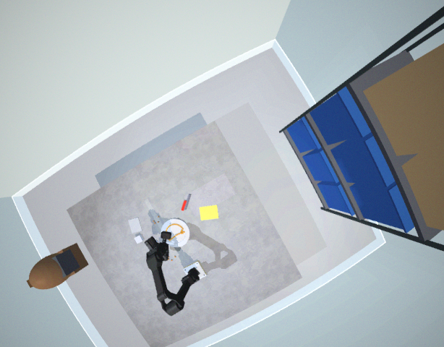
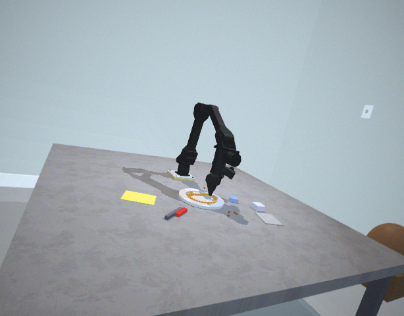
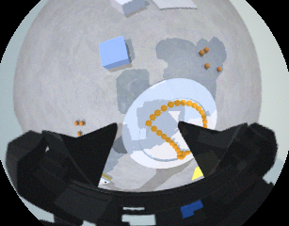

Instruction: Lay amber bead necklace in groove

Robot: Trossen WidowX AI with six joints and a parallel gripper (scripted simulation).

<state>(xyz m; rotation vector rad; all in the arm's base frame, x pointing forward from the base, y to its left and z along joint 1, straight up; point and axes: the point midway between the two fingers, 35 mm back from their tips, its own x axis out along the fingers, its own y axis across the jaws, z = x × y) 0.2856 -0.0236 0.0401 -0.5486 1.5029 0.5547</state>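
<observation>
Right now the round white bead board is 1 cm ahead of my gripper tip, 6 cm to the right of it and 1 cm below it. Round my gripper tip: white block (14 cm ahead, 17 cm to the left, 1 cm below); then blue block (5 cm ahead, 10 cm to the left, 2 cm below); then grey sheet (23 cm ahead, 13 cm to the left, 2 cm below).
</observation>
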